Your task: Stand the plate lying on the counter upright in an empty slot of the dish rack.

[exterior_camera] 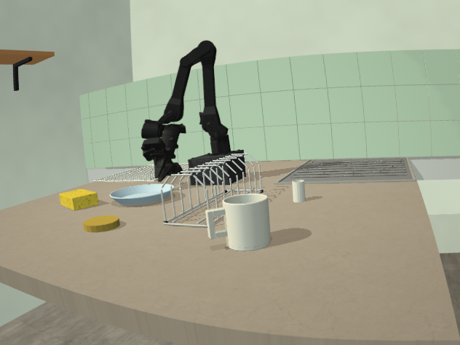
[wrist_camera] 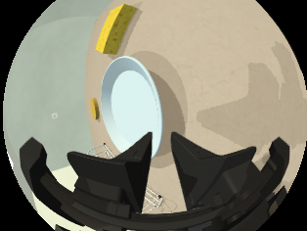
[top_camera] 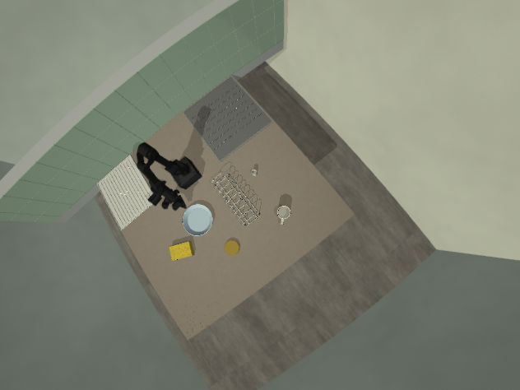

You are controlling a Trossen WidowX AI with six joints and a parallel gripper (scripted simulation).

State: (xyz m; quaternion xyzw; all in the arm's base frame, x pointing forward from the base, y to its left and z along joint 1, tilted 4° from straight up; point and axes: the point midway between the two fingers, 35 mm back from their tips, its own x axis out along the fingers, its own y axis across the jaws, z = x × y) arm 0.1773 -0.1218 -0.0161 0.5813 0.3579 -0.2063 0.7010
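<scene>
Right now my hand is 130 mm short of the pale blue plate, 50 mm above it and 40 mm to the right of it. The rest, counted from my hand: white drying mat (380 mm to the right, 320 mm behind, 60 mm below); then yellow disc (380 mm ahead, 150 mm to the left, 60 mm below); then small white cup (490 mm to the left, 50 mm below, 40 mm ahead).
</scene>
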